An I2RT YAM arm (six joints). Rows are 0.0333 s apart.
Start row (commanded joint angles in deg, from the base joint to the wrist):
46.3 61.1 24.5 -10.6 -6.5 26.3
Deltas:
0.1 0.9 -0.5 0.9 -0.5 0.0
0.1 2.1 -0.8 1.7 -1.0 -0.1
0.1 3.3 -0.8 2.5 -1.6 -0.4
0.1 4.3 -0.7 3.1 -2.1 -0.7
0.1 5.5 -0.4 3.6 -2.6 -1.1
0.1 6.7 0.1 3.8 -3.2 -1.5
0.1 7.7 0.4 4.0 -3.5 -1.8
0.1 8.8 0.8 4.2 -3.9 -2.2
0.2 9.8 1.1 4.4 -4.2 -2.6
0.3 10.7 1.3 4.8 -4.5 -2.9
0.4 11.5 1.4 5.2 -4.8 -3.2
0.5 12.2 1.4 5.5 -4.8 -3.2
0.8 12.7 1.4 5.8 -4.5 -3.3
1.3 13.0 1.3 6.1 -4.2 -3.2
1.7 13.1 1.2 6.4 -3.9 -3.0
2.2 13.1 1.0 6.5 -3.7 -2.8
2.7 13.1 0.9 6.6 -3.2 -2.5
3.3 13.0 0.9 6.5 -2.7 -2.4
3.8 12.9 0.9 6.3 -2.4 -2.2
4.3 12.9 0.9 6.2 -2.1 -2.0
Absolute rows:
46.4 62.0 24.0 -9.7 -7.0 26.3
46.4 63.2 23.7 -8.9 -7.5 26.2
46.4 64.4 23.7 -8.1 -8.1 25.9
46.4 65.4 23.8 -7.5 -8.6 25.6
46.4 66.6 24.1 -7.0 -9.1 25.2
46.4 67.8 24.6 -6.8 -9.7 24.8
46.4 68.8 24.9 -6.6 -10.0 24.5
46.4 69.9 25.3 -6.4 -10.4 24.1
46.5 70.9 25.6 -6.2 -10.7 23.7
46.6 71.8 25.8 -5.8 -11.0 23.4
46.7 72.6 25.9 -5.4 -11.3 23.1
46.8 73.3 25.9 -5.1 -11.3 23.1
47.1 73.8 25.9 -4.8 -11.0 23.0
47.6 74.1 25.8 -4.5 -10.7 23.1
48.0 74.2 25.7 -4.2 -10.4 23.3
48.5 74.2 25.5 -4.1 -10.2 23.5
49.0 74.2 25.4 -4.0 -9.7 23.8
49.6 74.1 25.4 -4.1 -9.2 23.9
50.1 74.0 25.4 -4.3 -8.9 24.1
50.6 74.0 25.4 -4.4 -8.6 24.3

